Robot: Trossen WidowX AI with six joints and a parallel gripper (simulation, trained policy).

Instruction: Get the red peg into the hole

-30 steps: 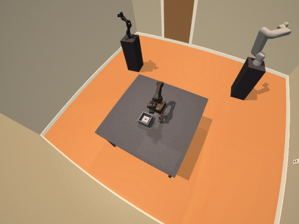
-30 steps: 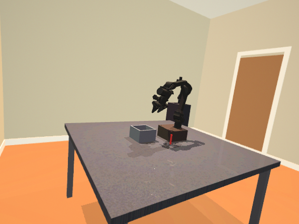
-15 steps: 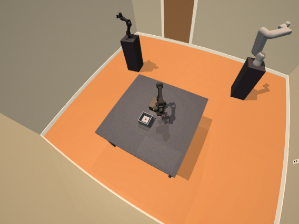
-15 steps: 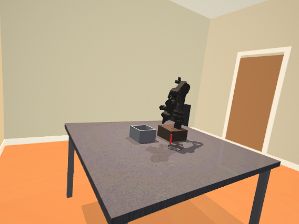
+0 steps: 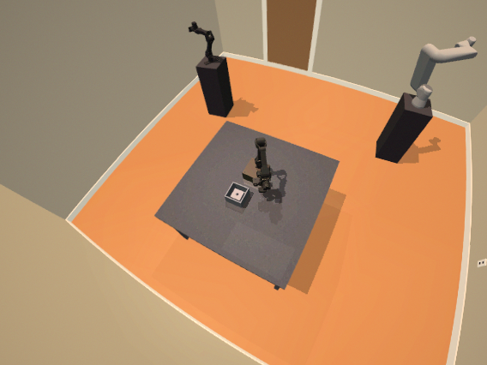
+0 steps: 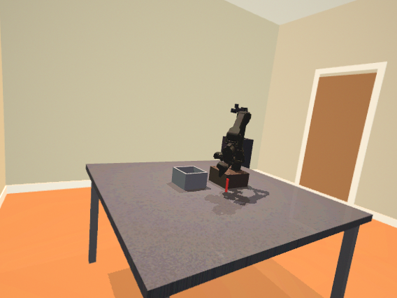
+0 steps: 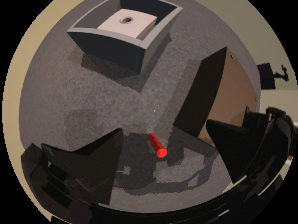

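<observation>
The red peg is 60 mm below my gripper tip, 40 mm to the left of it and 20 mm behind it. Round my gripper tip: grey box 160 mm to the right, 120 mm ahead, 80 mm below; then pale plate 160 mm to the right, 120 mm ahead, 60 mm below.
</observation>
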